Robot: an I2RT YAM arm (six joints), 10 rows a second.
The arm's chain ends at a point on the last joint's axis. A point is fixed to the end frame.
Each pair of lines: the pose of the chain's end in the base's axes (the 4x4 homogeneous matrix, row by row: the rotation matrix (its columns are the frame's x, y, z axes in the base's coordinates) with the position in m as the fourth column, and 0 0 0 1 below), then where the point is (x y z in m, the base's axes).
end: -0.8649 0.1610 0.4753 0.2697; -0.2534 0.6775 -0.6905 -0.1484; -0.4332 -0.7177 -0.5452 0.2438; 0 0 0 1
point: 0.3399 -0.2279 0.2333
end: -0.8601 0.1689 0.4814 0.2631; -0.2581 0.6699 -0.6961 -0.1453; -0.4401 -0.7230 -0.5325 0.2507; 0 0 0 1
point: 0.3334 -0.2249 0.2418
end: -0.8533 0.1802 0.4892 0.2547; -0.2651 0.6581 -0.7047 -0.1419; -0.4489 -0.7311 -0.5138 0.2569; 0 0 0 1
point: 0.3251 -0.2216 0.2504
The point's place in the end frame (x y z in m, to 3 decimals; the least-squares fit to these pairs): -0.036 -0.035 0.094
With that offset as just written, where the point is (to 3 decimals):
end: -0.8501 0.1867 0.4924 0.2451; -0.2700 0.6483 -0.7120 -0.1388; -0.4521 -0.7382 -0.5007 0.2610; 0 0 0 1
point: 0.315 -0.219 0.256
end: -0.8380 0.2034 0.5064 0.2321; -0.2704 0.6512 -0.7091 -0.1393; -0.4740 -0.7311 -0.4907 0.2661; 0 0 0 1
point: 0.303 -0.219 0.263
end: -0.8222 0.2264 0.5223 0.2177; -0.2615 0.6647 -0.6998 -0.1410; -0.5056 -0.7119 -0.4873 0.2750; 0 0 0 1
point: 0.288 -0.221 0.272
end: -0.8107 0.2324 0.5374 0.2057; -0.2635 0.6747 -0.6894 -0.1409; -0.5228 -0.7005 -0.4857 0.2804; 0 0 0 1
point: 0.277 -0.220 0.278
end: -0.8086 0.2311 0.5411 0.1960; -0.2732 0.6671 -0.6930 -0.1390; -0.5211 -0.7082 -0.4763 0.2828; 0 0 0 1
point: 0.268 -0.218 0.282
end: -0.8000 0.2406 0.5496 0.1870; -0.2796 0.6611 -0.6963 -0.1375; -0.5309 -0.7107 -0.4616 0.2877; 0 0 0 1
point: 0.259 -0.216 0.288
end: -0.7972 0.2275 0.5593 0.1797; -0.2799 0.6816 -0.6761 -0.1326; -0.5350 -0.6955 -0.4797 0.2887; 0 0 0 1
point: 0.253 -0.210 0.287
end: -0.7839 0.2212 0.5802 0.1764; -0.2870 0.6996 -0.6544 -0.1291; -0.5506 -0.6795 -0.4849 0.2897; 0 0 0 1
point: 0.251 -0.205 0.288
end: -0.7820 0.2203 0.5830 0.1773; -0.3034 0.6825 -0.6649 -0.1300; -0.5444 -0.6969 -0.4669 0.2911; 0 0 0 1
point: 0.253 -0.205 0.291
